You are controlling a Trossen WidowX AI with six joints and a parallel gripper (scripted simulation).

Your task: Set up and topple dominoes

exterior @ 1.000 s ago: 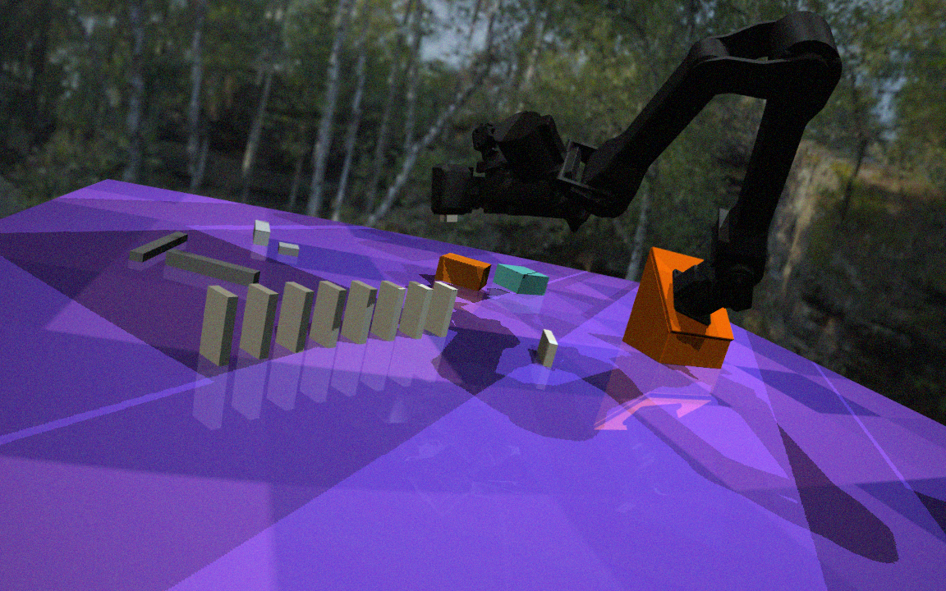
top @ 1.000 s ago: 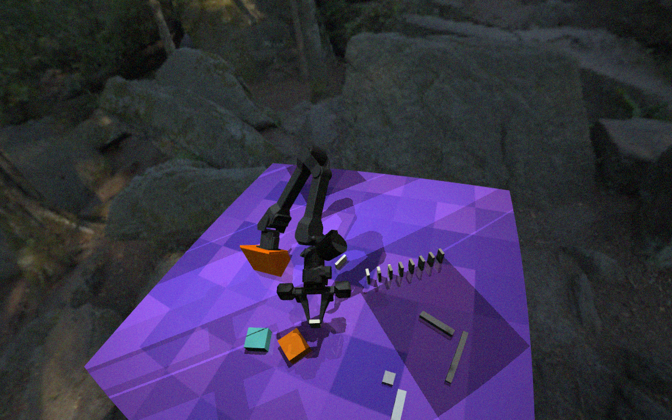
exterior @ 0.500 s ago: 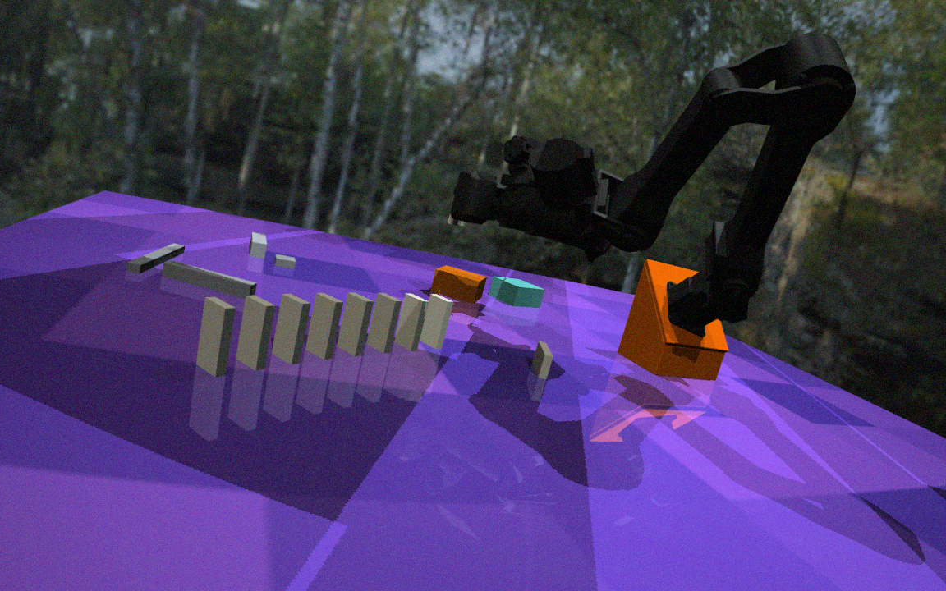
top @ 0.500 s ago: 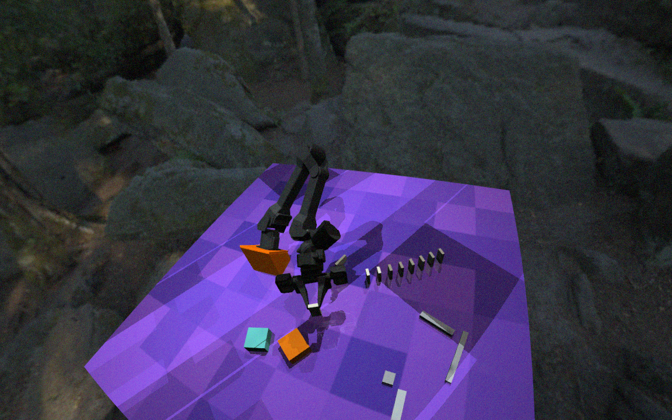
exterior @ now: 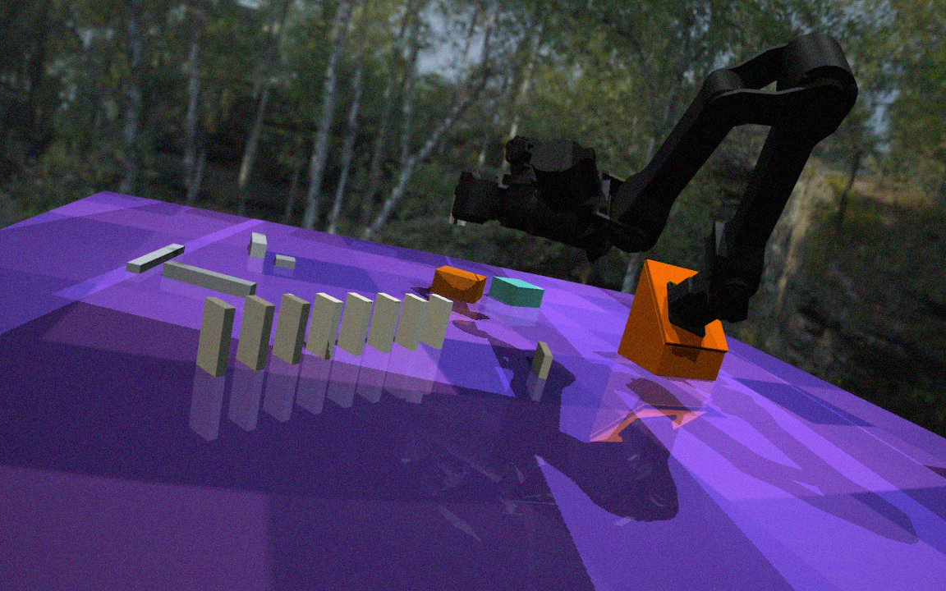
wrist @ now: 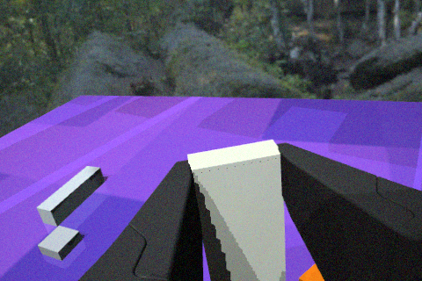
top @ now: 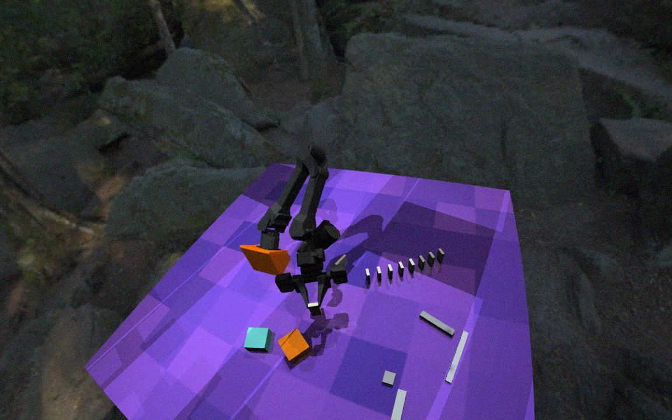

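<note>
Now: the orange cube 5 cm behind my gripper tip, 8 cm to the right of it and 14 cm below it. The rest, counted from my gripper tip: teal cube (16 cm behind, 12 cm to the right, 14 cm below); then grey bar (26 cm ahead, 10 cm to the right, 15 cm below); then small grey cube (22 cm ahead, 4 cm to the right, 15 cm below).
</note>
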